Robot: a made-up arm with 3 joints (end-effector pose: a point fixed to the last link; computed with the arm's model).
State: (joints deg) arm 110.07 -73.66 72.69
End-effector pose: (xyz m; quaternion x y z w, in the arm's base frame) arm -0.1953 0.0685 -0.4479 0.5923 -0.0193 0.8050 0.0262
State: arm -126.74 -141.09 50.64
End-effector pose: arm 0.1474 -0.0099 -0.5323 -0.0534 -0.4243 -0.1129 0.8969
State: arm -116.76 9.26 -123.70
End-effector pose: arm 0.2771 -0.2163 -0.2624 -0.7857 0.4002 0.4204 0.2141
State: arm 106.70 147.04 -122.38
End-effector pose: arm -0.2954 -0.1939 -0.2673 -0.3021 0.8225 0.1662 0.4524
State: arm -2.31 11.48 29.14
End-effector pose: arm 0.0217 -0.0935 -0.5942 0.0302 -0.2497 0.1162 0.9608
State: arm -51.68 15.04 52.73
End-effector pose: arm 0.1128 0.0237 -0.5250 0.2442 -0.3709 0.4927 0.7484
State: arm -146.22 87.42 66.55
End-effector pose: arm -0.0427 -0.0276 -0.4729 -0.4896 -0.2475 -0.7461 0.3772
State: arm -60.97 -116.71 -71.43
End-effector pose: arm -0.1477 0.2162 -0.4768 0.2729 0.5160 -0.3796 0.7178
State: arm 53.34 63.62 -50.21
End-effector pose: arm -0.3424 -0.1117 -0.5529 -0.0380 0.4226 0.0811 0.9019
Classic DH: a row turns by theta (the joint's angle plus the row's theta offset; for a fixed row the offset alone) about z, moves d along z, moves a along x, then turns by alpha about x. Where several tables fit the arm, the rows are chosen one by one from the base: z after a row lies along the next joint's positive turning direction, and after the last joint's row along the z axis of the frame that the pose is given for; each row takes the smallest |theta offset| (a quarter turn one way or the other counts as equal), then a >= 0, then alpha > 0; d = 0 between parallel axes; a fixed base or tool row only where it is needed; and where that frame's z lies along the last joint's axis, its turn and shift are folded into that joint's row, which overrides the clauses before.
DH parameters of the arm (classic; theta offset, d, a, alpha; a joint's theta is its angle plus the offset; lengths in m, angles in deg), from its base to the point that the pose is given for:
base (fixed): 0 0 0 180
joint 1: -82.22 0 -0.0754 180
joint 2: -82.22 -0.3873 -0.106 90
joint 3: 0 0.0248 0.0125 -90
tool (fixed): 0 -0.2438 0 0

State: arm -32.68 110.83 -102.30
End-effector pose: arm 0.3254 -0.2547 -0.3476 -0.7396 0.2438 0.5957 0.1964
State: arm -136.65 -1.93 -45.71
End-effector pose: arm 0.2676 -0.1284 -0.5665 -0.3585 0.1495 0.8505 0.3547
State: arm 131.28 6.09 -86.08
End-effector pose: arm 0.1311 0.3560 -0.4164 0.6059 0.3141 -0.6489 0.3364
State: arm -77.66 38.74 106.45
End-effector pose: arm 0.0378 0.0964 -0.3063 0.6808 -0.4221 0.5088 0.3155
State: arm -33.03 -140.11 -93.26
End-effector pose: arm 0.1113 0.2738 -0.3859 0.5847 0.4320 -0.5523 0.4081
